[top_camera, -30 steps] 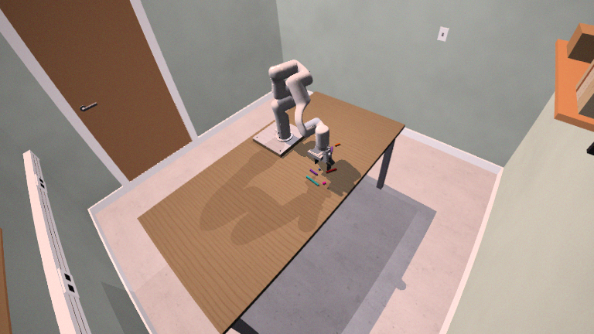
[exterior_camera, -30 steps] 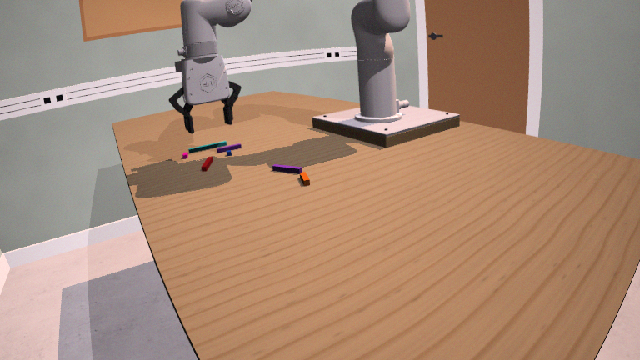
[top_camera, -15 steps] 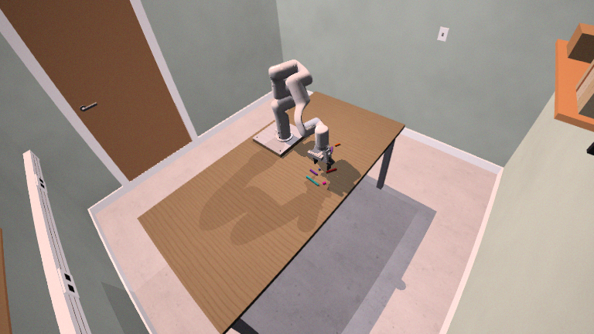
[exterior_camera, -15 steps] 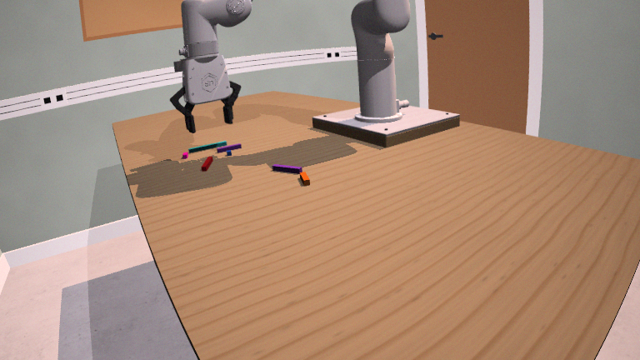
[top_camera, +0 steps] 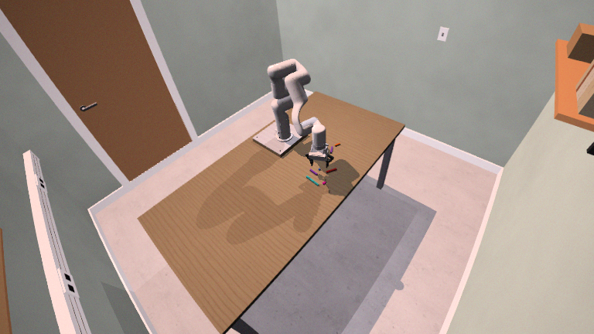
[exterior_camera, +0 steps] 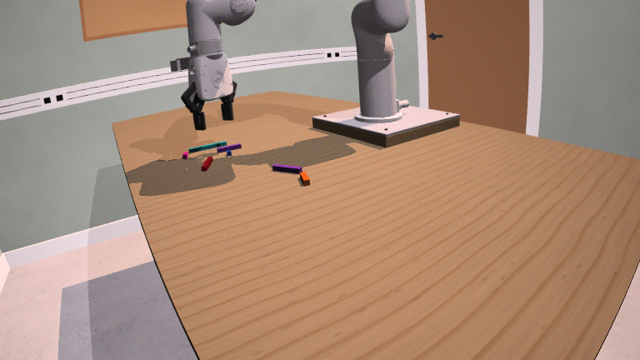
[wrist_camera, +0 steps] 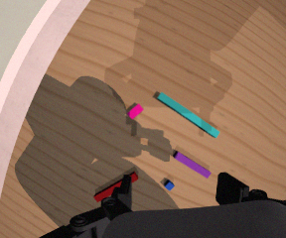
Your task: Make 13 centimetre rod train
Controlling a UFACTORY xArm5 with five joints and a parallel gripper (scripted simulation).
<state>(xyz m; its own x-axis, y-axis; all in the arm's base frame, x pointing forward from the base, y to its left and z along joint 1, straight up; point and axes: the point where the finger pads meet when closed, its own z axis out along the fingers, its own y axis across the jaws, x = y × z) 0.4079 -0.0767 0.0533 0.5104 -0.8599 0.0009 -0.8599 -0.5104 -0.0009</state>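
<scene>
Now: the blue rod 8 cm below my hand, 2 cm to the left of it and 2 cm behind it. Round my hand: turquoise rod 8 cm to the right, 8 cm below, 1 cm ahead; then magenta rod 8 cm below, 8 cm ahead, 4 cm to the right; then red rod 8 cm below, 6 cm to the left, 4 cm ahead.
</scene>
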